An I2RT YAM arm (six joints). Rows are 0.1 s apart.
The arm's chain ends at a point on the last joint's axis. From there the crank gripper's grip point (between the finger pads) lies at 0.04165 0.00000 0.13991 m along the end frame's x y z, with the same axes.
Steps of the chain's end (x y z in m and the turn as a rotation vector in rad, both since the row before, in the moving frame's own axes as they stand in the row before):
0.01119 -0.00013 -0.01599 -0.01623 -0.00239 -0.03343
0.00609 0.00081 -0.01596 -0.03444 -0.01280 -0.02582
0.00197 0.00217 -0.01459 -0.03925 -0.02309 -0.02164
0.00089 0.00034 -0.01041 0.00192 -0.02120 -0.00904
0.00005 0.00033 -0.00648 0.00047 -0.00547 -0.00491
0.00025 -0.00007 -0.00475 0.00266 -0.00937 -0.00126
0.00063 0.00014 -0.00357 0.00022 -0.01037 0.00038
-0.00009 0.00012 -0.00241 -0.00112 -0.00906 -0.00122
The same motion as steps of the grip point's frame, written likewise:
0.01087 0.00075 -0.01590 -0.01623 -0.00239 -0.03343
0.00434 0.00458 -0.01550 -0.03444 -0.01280 -0.02582
-0.00122 0.00681 -0.01376 -0.03925 -0.02309 -0.02164
-0.00209 -0.00029 -0.00956 0.00192 -0.02120 -0.00904
-0.00072 0.00006 -0.00625 0.00047 -0.00547 -0.00491
-0.00106 -0.00049 -0.00437 0.00266 -0.00937 -0.00126
-0.00082 0.00012 -0.00315 0.00022 -0.01037 0.00038
-0.00136 0.00023 -0.00204 -0.00112 -0.00906 -0.00122

